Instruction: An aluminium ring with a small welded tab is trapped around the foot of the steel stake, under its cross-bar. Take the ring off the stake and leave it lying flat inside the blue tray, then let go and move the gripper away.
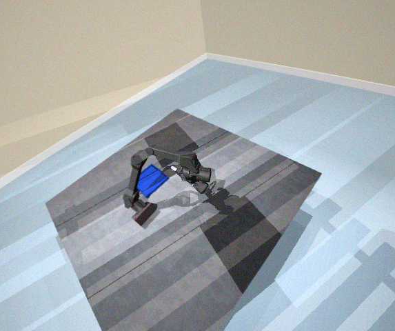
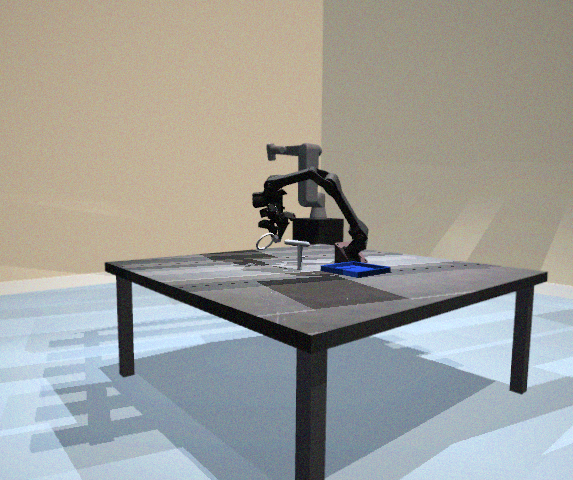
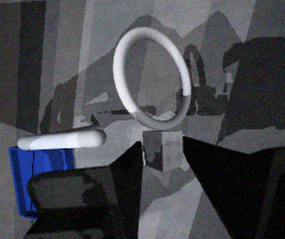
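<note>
The blue tray is 120 mm behind my gripper tip, 320 mm to the left of it and 100 mm below it. The rest, counted from my gripper tip: aluminium ring: 50 mm ahead.
</note>
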